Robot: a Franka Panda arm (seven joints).
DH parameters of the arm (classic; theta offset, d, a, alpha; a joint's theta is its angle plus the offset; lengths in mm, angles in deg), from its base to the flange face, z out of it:
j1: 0 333 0 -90
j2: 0 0 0 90
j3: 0 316 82.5 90
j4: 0 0 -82.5 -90
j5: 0 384 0 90
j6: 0 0 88 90
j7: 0 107 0 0
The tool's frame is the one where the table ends.
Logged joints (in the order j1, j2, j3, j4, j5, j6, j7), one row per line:
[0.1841, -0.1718, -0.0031, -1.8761, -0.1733, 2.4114, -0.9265]
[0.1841, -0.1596, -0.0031, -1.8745, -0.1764, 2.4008, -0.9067]
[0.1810, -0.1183, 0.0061, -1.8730, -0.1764, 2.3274, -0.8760]
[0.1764, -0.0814, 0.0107, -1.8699, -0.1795, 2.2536, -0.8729]
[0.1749, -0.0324, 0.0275, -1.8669, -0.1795, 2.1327, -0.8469]
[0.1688, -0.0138, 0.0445, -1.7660, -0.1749, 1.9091, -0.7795]
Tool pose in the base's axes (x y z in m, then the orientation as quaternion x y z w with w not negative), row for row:
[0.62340, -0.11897, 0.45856, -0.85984, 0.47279, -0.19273, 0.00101]
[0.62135, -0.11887, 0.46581, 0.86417, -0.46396, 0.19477, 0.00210]
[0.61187, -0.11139, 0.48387, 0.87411, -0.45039, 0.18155, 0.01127]
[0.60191, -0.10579, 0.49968, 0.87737, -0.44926, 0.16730, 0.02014]
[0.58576, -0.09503, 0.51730, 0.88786, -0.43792, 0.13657, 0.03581]
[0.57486, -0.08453, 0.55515, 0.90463, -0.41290, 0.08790, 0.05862]
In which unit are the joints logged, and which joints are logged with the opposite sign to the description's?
The joints are logged in radians. Opposite sign: j1, j2, j7.
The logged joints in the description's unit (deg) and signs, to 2 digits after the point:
[-10.55, 9.84, -0.18, -107.49, -9.93, 138.16, 53.08]
[-10.55, 9.14, -0.18, -107.40, -10.11, 137.56, 51.95]
[-10.37, 6.78, 0.35, -107.31, -10.11, 133.35, 50.19]
[-10.11, 4.66, 0.61, -107.14, -10.28, 129.12, 50.01]
[-10.02, 1.86, 1.58, -106.97, -10.28, 122.19, 48.52]
[-9.67, 0.79, 2.55, -101.18, -10.02, 109.38, 44.66]

